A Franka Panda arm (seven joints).
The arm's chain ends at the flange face. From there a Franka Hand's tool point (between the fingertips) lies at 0.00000 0.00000 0.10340 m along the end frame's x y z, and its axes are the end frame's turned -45 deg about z.
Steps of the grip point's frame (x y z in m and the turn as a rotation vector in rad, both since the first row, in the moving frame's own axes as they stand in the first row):
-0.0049, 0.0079, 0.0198, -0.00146, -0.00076, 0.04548
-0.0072, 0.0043, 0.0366, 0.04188, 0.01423, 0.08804
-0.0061, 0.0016, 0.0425, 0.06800, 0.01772, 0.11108
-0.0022, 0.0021, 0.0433, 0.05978, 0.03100, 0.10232
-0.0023, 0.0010, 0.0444, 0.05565, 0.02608, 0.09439
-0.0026, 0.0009, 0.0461, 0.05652, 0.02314, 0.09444
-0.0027, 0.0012, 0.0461, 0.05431, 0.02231, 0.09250
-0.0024, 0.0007, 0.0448, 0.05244, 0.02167, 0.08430
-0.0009, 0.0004, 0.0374, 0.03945, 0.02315, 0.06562
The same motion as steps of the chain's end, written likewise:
0.0021, 0.0089, 0.0198, -0.00157, 0.00049, 0.04548
-0.0002, 0.0123, 0.0367, 0.03968, -0.01955, 0.08804
0.0001, 0.0119, 0.0428, 0.06061, -0.03555, 0.11108
0.0017, 0.0098, 0.0435, 0.06419, -0.02035, 0.10232
0.0010, 0.0084, 0.0446, 0.05779, -0.02091, 0.09439
0.0010, 0.0084, 0.0463, 0.05633, -0.02360, 0.09444
0.0010, 0.0085, 0.0463, 0.05418, -0.02263, 0.09250
0.0008, 0.0077, 0.0450, 0.05240, -0.02176, 0.08430
0.0007, 0.0055, 0.0375, 0.04426, -0.01153, 0.06562

